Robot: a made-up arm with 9 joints. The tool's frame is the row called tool.
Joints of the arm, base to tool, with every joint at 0 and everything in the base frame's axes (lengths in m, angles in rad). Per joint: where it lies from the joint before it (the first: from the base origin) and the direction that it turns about. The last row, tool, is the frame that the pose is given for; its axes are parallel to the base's.
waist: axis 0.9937 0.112 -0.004 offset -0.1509 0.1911 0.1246
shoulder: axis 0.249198 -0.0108 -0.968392 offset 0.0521 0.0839 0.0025
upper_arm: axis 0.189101 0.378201 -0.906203 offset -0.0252 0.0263 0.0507
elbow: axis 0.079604 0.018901 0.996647 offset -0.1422 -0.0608 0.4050
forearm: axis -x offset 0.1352 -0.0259 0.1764
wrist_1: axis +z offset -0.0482 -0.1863 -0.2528
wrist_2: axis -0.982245 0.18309 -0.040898 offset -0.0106 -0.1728 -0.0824
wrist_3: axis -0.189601 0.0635 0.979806 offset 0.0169 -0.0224 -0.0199
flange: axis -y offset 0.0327 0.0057 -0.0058
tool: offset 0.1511 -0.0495 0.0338
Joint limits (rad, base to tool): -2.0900..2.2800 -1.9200..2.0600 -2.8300..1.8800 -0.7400..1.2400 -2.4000..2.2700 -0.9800..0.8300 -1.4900..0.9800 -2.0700..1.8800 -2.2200..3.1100
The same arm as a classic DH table. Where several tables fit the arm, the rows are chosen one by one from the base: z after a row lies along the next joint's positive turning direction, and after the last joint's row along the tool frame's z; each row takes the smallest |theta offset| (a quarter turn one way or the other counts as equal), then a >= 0, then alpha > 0; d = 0 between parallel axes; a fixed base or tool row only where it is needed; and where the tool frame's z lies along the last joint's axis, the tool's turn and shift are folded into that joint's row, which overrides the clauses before.
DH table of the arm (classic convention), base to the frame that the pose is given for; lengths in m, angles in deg. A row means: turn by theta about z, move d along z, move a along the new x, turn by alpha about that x. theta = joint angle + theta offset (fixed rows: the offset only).
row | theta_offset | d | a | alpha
base (fixed) | -83.57 | 0.1241 | -0.2068 | -90.23
waist | -2.29 | -0.0659 | -0.0774 | -75.51
shoulder | -89.47 | -0.1249 | -0.0089 | 22.99
upper_arm | 43.29 | -0.2541 | -0.1076 | 151.76
elbow | -56.66 | 0.2832 | 0.0292 | 94.57
forearm | -1.09 | -0.073 | 0.1863 | -90
wrist_1 | -10.56 | -0.3361 | 0.1718 | 92.34
wrist_2 | 1.61 | -0.0378 | 0.0183 | -80.92
wrist_3 | -79.88 | -0.0335 | -0.031 | -93.64
flange | -10.95 | 0.043 | -0.1511 | 90
tool (fixed) | 180 | 0.0338 | 0 | 0
Joint limits (deg, base to tool): -119.75..130.63 -110.01..118.03 -162.15..107.72 -42.4..71.05 -137.51..130.06 -56.15..47.56 -85.37..56.15 -118.6..107.72 -127.2..178.19

